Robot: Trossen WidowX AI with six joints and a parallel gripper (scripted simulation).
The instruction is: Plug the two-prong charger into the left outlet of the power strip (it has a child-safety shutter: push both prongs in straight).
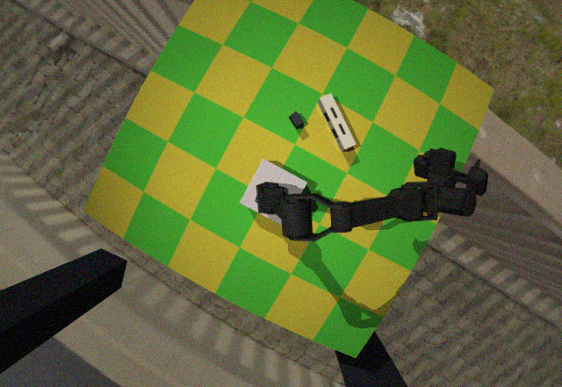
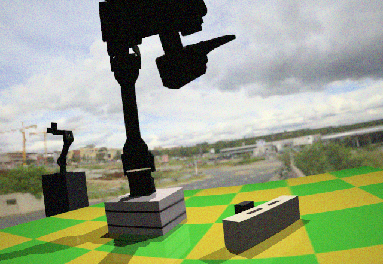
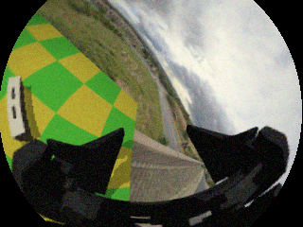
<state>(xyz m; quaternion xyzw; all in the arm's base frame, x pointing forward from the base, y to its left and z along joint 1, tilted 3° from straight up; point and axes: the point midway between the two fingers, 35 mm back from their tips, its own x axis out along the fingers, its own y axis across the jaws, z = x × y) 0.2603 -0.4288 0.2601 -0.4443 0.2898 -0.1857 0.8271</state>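
Right now the charger is 10 mm ahead of my gripper tip, 460 mm to the left of it and 300 mm below it.
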